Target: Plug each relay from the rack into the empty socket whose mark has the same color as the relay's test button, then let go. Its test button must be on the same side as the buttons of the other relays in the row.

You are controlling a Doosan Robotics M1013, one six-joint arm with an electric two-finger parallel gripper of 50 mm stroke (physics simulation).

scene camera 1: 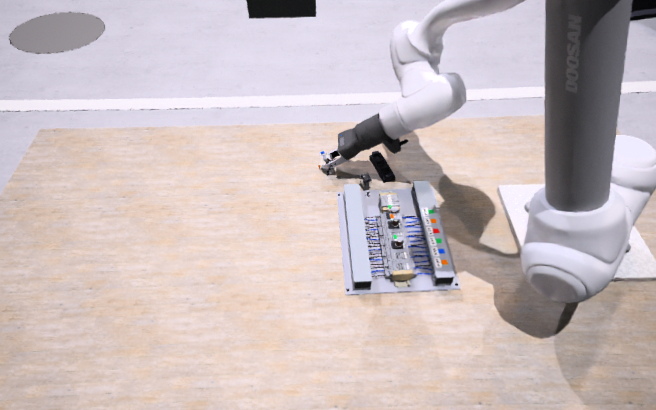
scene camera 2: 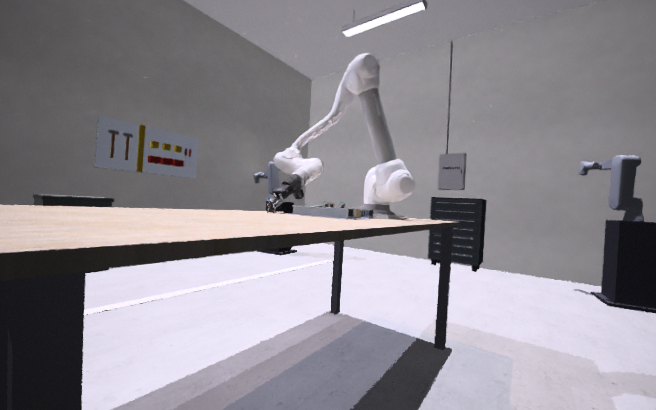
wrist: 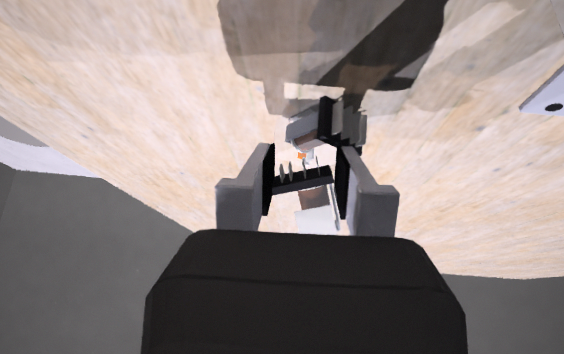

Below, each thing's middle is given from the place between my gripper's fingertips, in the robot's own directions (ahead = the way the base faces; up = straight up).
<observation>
My hand is 12 cm past the grey panel (scene camera 1: 423,282), 27 cm to the right of it and 3 cm above it.
</observation>
